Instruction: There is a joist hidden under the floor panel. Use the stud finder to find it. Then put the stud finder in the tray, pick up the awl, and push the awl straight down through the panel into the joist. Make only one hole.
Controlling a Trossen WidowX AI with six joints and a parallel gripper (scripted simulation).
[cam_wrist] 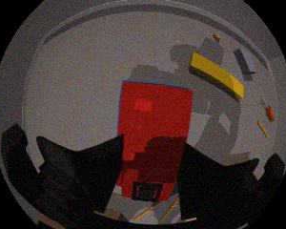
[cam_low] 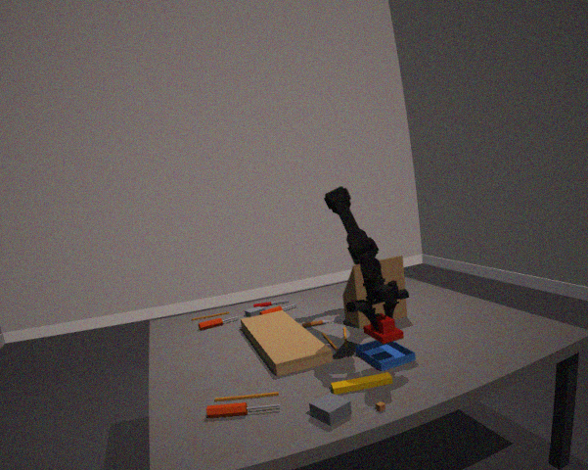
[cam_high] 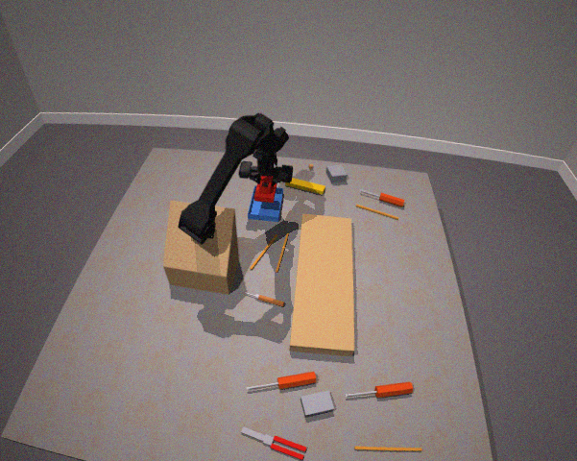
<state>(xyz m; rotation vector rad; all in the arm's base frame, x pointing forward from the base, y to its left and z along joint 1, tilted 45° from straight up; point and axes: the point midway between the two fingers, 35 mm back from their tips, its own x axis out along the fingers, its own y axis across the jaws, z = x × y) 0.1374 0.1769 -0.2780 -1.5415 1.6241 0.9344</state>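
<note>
The blue tray is 10 mm to the right of my gripper tip and 80 mm below it. Round my gripper tip: grey block: 270 mm ahead, 220 mm to the left, 80 mm below; red stud finder: 20 mm to the right, 20 mm above; yellow bar: 140 mm ahead, 120 mm to the left, 90 mm below.
</note>
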